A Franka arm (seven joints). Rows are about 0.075 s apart.
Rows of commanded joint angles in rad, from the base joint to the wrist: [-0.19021, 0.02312, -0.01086, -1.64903, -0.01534, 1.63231, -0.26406]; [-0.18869, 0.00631, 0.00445, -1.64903, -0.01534, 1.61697, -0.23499]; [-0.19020, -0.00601, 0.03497, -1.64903, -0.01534, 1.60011, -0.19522]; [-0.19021, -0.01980, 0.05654, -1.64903, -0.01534, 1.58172, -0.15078]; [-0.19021, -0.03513, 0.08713, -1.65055, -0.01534, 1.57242, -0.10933]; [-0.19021, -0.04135, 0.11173, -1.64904, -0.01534, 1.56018, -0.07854]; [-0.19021, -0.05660, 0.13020, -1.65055, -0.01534, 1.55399, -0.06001]
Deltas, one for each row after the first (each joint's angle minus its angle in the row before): [0.00152, -0.01681, 0.01531, 0.00000, 0.00000, -0.01534, 0.02907]; [-0.00151, -0.01232, 0.03052, 0.00000, 0.00000, -0.01686, 0.03977]; [-0.00001, -0.01379, 0.02157, 0.00000, 0.00000, -0.01839, 0.04444]; [0.00000, -0.01533, 0.03059, -0.00152, 0.00000, -0.00930, 0.04145]; [0.00000, -0.00622, 0.02460, 0.00151, 0.00000, -0.01224, 0.03079]; [0.00000, -0.01525, 0.01847, -0.00151, 0.00000, -0.00619, 0.01853]
